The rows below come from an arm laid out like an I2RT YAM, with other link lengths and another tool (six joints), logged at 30 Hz.
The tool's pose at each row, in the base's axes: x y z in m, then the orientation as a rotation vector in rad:
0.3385, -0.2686, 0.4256, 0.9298, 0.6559, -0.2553
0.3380, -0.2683, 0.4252, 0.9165, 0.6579, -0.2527
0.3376, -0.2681, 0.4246, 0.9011, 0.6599, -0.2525
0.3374, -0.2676, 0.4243, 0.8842, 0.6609, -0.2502
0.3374, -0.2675, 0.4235, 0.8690, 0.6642, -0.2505
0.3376, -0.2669, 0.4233, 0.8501, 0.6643, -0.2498
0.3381, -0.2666, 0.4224, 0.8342, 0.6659, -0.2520
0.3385, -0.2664, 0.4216, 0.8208, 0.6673, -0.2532
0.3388, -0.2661, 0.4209, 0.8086, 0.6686, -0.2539
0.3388, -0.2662, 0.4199, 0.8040, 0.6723, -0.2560
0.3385, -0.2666, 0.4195, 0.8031, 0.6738, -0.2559
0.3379, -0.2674, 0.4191, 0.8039, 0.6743, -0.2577
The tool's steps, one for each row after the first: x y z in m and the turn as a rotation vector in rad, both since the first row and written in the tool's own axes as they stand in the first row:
-0.0001, -0.0003, -0.0006, -0.0132, 0.0000, -0.0022
0.0000, -0.0008, -0.0012, -0.0275, -0.0014, -0.0069
0.0000, -0.0008, -0.0018, -0.0438, -0.0032, -0.0099
0.0005, -0.0013, -0.0022, -0.0578, -0.0035, -0.0155
0.0009, -0.0009, -0.0027, -0.0755, -0.0070, -0.0199
0.0018, -0.0011, -0.0031, -0.0894, -0.0097, -0.0266
0.0026, -0.0013, -0.0035, -0.1014, -0.0116, -0.0317
0.0033, -0.0015, -0.0039, -0.1124, -0.0132, -0.0361
0.0040, -0.0022, -0.0042, -0.1160, -0.0118, -0.0406
0.0039, -0.0028, -0.0042, -0.1169, -0.0106, -0.0414
0.0037, -0.0039, -0.0040, -0.1155, -0.0107, -0.0429

